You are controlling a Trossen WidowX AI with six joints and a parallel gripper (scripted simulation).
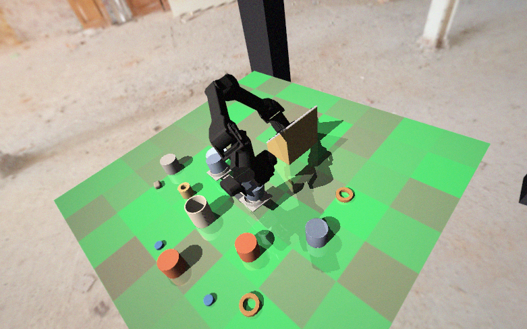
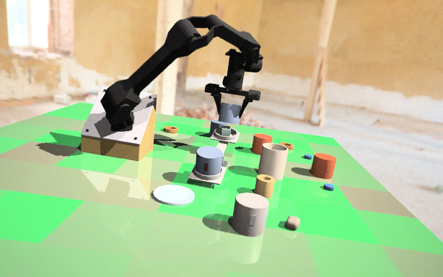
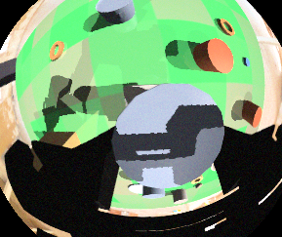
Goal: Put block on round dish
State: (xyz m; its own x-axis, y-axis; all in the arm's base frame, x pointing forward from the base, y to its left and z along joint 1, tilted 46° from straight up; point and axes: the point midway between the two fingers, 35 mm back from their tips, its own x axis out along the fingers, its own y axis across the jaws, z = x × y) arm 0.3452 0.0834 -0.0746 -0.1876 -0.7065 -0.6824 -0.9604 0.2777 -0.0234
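My gripper tip is 10 mm past the pale green block, 20 mm to the left of it and 50 mm above it. Round my gripper tip: round pale dish (140 mm behind, 370 mm to the right, 140 mm below).
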